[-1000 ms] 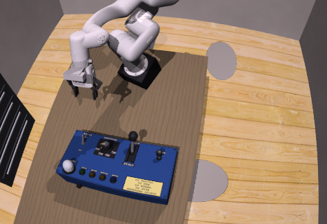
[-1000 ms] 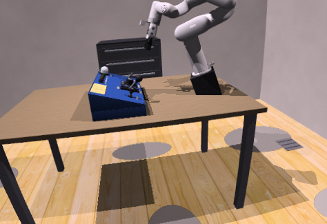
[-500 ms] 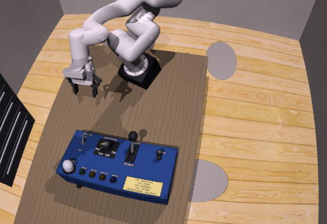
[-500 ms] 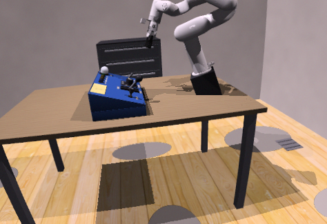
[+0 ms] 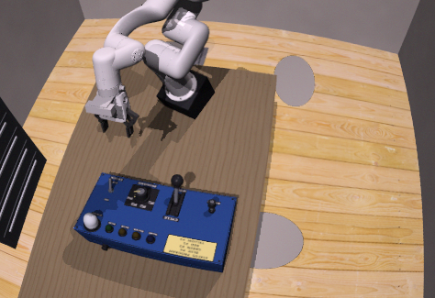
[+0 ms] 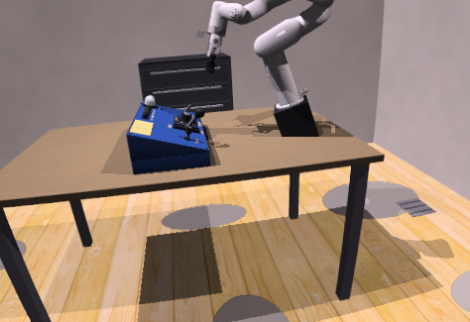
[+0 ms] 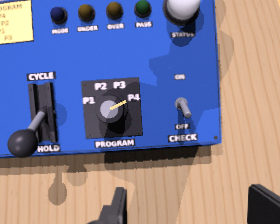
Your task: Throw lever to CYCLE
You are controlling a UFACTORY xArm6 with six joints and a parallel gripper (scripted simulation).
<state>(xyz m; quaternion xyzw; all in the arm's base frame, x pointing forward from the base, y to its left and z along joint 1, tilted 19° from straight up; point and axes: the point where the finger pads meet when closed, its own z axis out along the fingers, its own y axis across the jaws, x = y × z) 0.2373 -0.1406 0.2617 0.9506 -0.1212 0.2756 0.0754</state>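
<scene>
Right now my hand is 140 mm short of the lever, 170 mm to the right of it and 170 mm above it. From my hand the other things lie so: blue console (180 mm ahead, 100 mm to the left, 200 mm below); then program dial (140 mm ahead, 30 mm to the left, 180 mm below); then check toggle (110 mm ahead, 70 mm to the right, 180 mm below).
</scene>
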